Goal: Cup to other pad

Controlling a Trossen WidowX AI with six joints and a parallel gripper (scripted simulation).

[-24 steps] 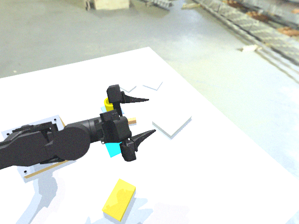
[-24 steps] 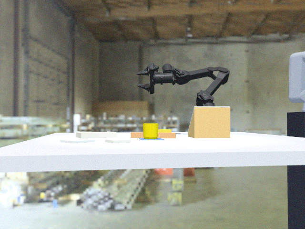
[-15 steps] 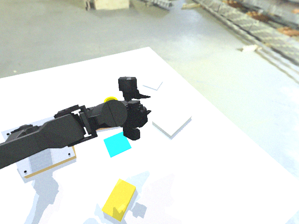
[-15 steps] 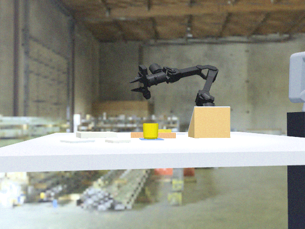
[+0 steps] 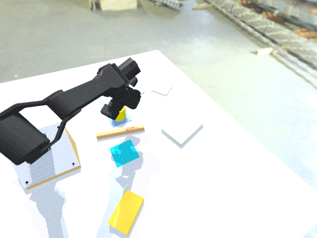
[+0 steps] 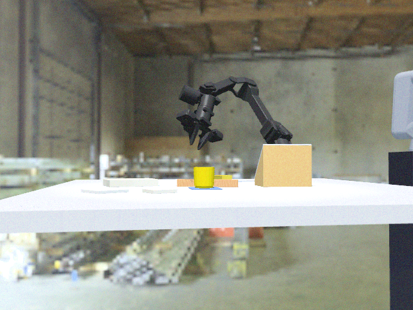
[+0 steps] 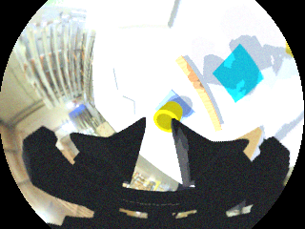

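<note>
Now: gripper tip 3 cm past the yellow cup, 5 cm to the right of it and 11 cm above it. Round my gripper tip: wooden bar: 5 cm behind, 5 cm to the right, 14 cm below; then blue pad: 3 cm behind, 6 cm to the left, 15 cm below; then cyan pad: 7 cm behind, 15 cm to the right, 15 cm below.
</note>
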